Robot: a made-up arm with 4 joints.
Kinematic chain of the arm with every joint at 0, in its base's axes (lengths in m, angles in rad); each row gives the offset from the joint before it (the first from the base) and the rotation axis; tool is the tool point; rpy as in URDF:
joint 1: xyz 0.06 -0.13 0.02 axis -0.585 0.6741 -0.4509
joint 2: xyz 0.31 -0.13 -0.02 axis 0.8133 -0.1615 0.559
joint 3: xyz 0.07 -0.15 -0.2 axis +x
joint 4: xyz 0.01 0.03 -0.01 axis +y
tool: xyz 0.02 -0.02 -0.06 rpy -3.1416 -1.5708 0
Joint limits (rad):
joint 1: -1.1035..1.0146
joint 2: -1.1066..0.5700
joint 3: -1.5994..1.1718
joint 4: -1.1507..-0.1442
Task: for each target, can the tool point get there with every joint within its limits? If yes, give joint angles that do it. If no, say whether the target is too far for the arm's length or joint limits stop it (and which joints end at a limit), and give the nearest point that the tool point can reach.
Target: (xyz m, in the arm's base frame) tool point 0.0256 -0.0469 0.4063
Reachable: no: joint limits stop it (at a limit: joint 1, joint 2, joint 3, joint 4) | nearest point 0.4943 0.0610 0.1947 | short by 0.525 m
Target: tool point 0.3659 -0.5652 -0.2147
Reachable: yes | joints 0.3159 -0.2477 -0.1993 -0.7499
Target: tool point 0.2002 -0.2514 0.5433
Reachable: no: joint limits stop it (at a limit: joint 1, joint 2, joint 3, joint 4) | nearest point 0.1502 -0.5677 0.2167 | short by 0.457 m
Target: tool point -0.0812 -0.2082 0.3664
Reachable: no: joint limits stop it (at a limit: joint 1, joint 2, joint 4) | nearest point 0.1437 -0.5717 0.2170 | short by 0.453 m
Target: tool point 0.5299 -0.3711 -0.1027
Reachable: yes | joints -0.4615 -0.6099 0.7146 -0.5838
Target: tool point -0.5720 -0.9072 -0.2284
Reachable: no: too far | nearest point 0.0824 -0.6983 -0.1061 | short by 0.698 m
